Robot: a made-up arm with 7 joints.
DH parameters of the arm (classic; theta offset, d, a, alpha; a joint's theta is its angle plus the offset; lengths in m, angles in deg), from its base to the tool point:
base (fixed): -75.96 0 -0.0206 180
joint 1: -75.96 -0.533 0.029 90
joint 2: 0 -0.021 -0.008 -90
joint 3: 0 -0.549 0.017 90
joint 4: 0 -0.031 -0.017 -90
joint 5: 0 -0.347 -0.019 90
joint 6: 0 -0.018 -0.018 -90
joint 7: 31.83 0 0.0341 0
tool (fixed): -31.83 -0.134 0 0
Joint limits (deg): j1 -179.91..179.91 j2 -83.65..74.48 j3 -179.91..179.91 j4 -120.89..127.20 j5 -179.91..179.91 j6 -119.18..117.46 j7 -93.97..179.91
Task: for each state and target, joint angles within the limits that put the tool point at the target. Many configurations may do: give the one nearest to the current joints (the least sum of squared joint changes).
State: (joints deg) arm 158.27 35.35 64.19 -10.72 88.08 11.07 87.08
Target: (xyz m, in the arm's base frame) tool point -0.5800 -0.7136 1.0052
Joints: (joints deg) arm 134.98 65.20 69.17 -11.12 89.48 7.22 88.23
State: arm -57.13 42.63 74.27 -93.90 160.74 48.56 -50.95
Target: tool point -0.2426 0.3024 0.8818
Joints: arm -65.10 40.74 78.77 -103.52 162.20 48.00 -50.37
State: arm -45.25 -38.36 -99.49 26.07 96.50 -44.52 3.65
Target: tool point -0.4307 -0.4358 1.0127
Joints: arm -75.54 -31.17 -109.53 66.17 111.76 -72.12 5.18
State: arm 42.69 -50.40 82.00 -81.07 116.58 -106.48 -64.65
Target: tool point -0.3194 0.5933 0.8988
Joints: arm 37.59 -62.00 77.52 -69.56 122.77 -101.82 -65.15
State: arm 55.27 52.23 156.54 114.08 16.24 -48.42 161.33
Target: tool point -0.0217 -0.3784 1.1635
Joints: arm 55.59 59.55 151.49 110.15 17.64 -49.54 161.52
